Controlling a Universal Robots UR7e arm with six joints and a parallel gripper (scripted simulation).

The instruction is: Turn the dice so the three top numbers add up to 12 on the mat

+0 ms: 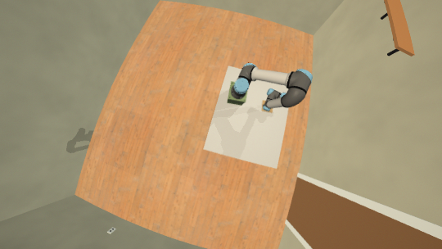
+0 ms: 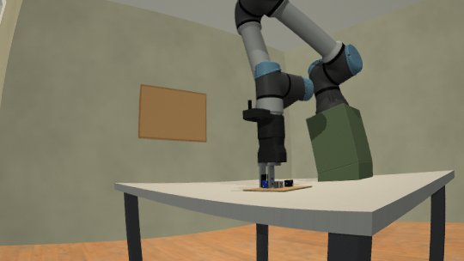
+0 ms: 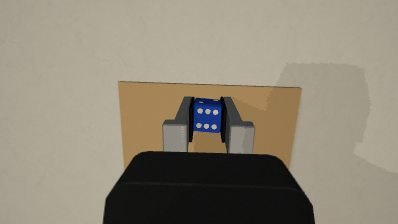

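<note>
The blue die is 10 mm below my hand. Also, from my hand: black die: 100 mm behind, 30 mm to the right, 10 mm below; white die: 50 mm behind, 10 mm to the right, 10 mm below; tan mat: 50 mm behind, 10 mm to the right, 30 mm below.
</note>
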